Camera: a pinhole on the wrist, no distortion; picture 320 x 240 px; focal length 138.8 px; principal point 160.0 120.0 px. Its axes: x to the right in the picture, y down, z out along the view. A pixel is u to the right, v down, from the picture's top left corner.
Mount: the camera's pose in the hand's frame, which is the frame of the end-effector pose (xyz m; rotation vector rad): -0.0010 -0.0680 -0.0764 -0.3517 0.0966 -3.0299
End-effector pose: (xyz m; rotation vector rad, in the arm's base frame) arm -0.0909 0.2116 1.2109 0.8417 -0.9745 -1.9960
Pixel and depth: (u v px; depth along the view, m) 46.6 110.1 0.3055
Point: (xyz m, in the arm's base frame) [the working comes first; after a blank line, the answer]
In the camera's frame: -0.2496 -0.0218 0.3055

-0.3920 0.0276 1.1901
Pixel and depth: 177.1 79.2 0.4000
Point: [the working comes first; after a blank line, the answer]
In the camera's frame: 0.0493 -0.1176 0.4000

-0.3649 0.2885 1.3867
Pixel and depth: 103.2 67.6 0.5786
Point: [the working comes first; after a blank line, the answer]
In the camera's frame: -0.2368 -0.2184 0.5786

-0.5747 0.0194 1.4728
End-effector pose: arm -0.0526 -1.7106 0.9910 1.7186 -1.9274 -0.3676
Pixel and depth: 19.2 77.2 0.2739
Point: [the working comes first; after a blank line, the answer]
In the camera's frame: -0.2778 -0.0845 0.2739

-0.1666 -2.0426 0.9621
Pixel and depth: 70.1 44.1 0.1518
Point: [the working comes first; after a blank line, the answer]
In the camera's frame: -0.0983 -0.0830 0.1518

-0.1026 -1.8358 0.9790
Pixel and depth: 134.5 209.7 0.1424
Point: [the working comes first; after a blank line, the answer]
In the camera's frame: -0.0262 0.0920 0.1424

0.0541 -1.8064 0.8766
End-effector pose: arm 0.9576 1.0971 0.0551 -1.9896 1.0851 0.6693
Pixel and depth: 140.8 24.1 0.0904
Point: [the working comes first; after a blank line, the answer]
In the camera's frame: -0.0125 -0.0625 0.0904

0.9781 1.0987 0.0313
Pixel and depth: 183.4 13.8 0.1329
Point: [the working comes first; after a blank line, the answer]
In the camera's frame: 0.0224 -0.1017 0.1329

0.9312 1.1419 0.0090
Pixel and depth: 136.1 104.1 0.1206
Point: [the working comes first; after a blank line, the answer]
In the camera's frame: -0.0208 -0.0138 0.1206

1.0279 1.1266 0.0219
